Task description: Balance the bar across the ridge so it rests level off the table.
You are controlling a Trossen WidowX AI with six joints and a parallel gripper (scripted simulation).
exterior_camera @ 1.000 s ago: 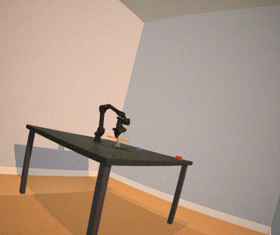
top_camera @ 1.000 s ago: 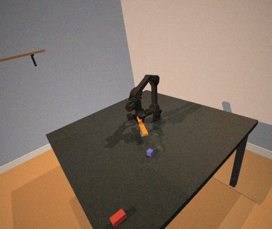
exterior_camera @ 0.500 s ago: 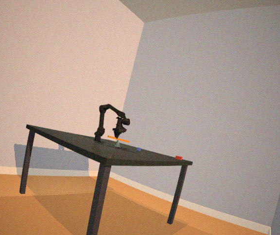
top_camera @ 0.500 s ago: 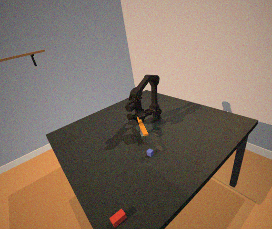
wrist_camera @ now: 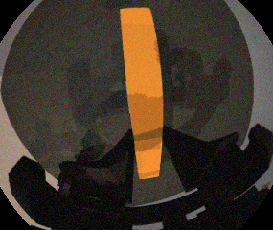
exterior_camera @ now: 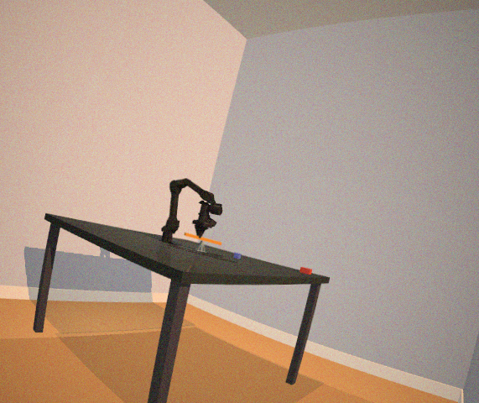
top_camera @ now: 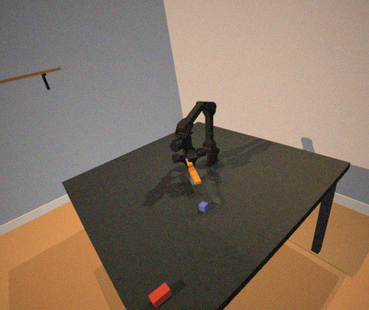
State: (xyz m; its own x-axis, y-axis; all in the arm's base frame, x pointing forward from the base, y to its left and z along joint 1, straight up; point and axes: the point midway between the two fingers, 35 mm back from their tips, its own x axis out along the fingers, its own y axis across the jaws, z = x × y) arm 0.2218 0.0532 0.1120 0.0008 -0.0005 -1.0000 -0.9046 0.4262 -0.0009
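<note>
The orange bar lies 3 cm to the left of my gripper tip and 1 cm ahead of it. From my gripper tip the other things lie so: red block (52 cm ahead, 45 cm to the left, 6 cm below); then blue cube (24 cm to the left, 13 cm ahead, 6 cm below).
</note>
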